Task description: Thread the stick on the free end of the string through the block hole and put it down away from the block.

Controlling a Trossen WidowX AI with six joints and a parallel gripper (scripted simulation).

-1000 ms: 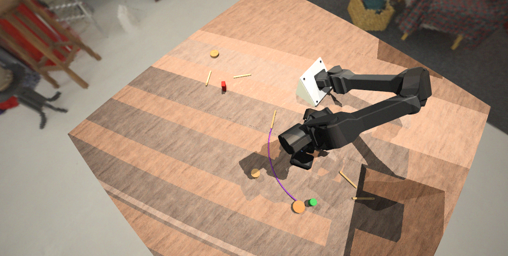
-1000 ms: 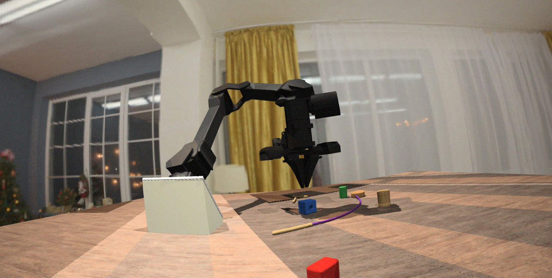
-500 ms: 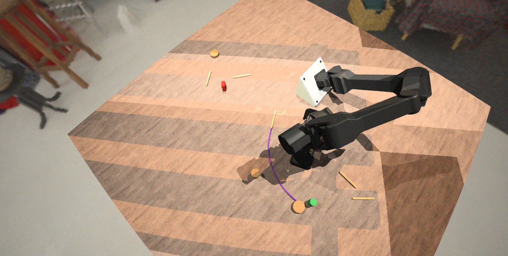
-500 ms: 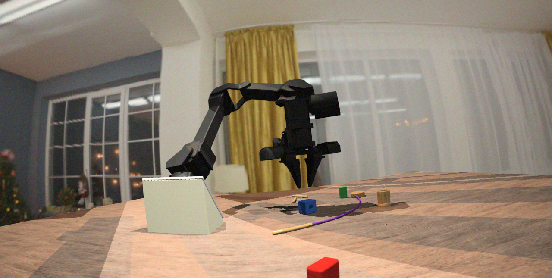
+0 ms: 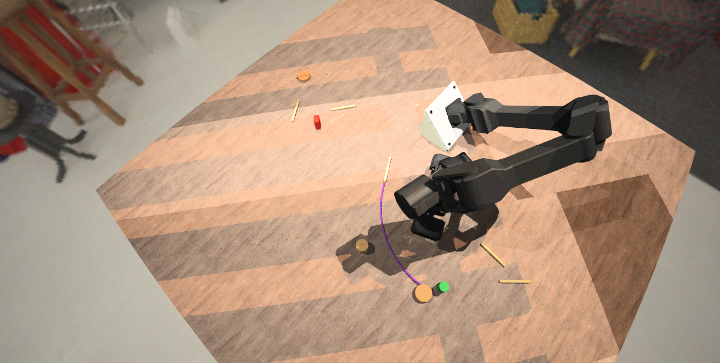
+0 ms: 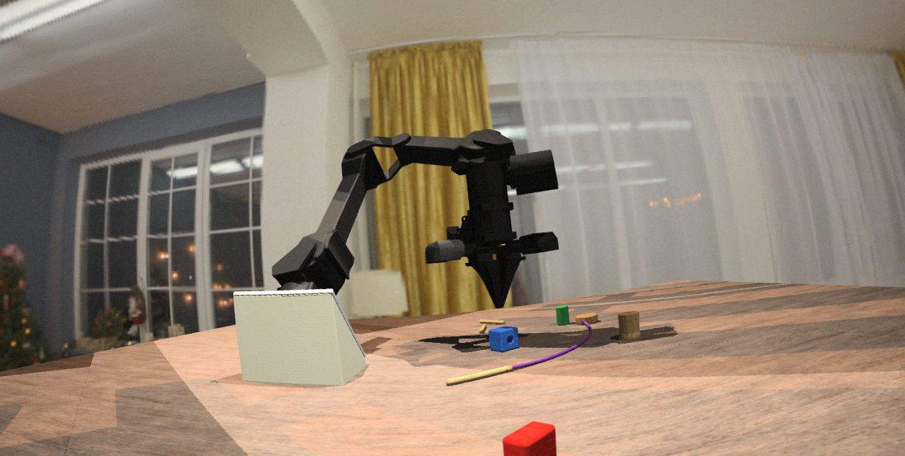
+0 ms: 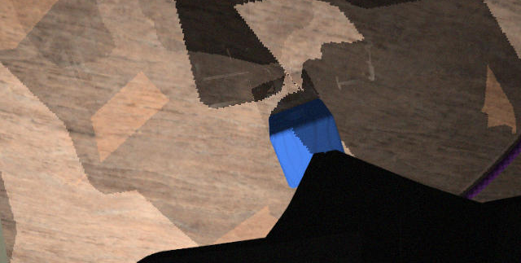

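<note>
The blue block lies 40 mm below my gripper tip and 10 mm to the right of it. The rest, counted from my gripper tip: green cylinder 150 mm to the left, 100 mm ahead, 40 mm below; then wooden cylinder 180 mm ahead, 40 mm to the right, 40 mm below; then thin wooden stick 150 mm to the right, 60 mm below.
</note>
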